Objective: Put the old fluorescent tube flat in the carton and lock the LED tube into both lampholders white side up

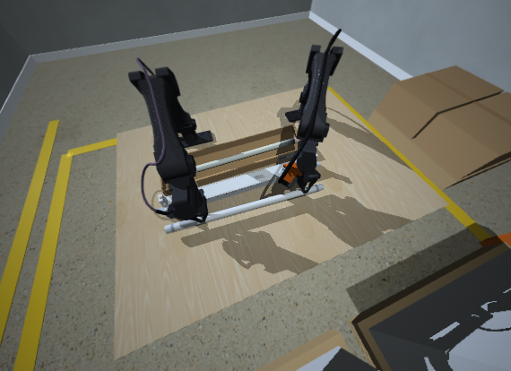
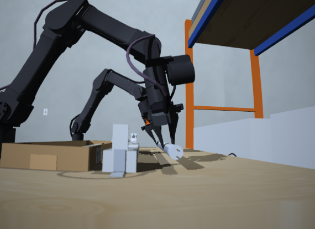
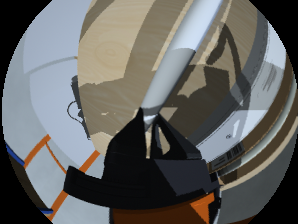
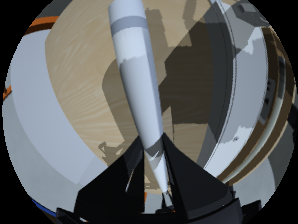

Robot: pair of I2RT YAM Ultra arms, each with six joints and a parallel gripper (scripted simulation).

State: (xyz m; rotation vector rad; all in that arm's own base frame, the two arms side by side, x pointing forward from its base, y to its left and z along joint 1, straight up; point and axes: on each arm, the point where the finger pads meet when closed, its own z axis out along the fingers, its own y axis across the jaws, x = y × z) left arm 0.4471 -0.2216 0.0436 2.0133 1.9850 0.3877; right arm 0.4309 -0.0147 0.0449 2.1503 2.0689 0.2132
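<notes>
The LED tube is 17 cm to the left of my right hand, 1 cm below it and 1 cm ahead of it. The rest, counted from my right hand: brown carton: 25 cm behind, 19 cm to the left, 2 cm below; white fixture: 18 cm to the left, 10 cm behind, 1 cm above; old fluorescent tube: 25 cm behind, 19 cm to the left, 3 cm below.
</notes>
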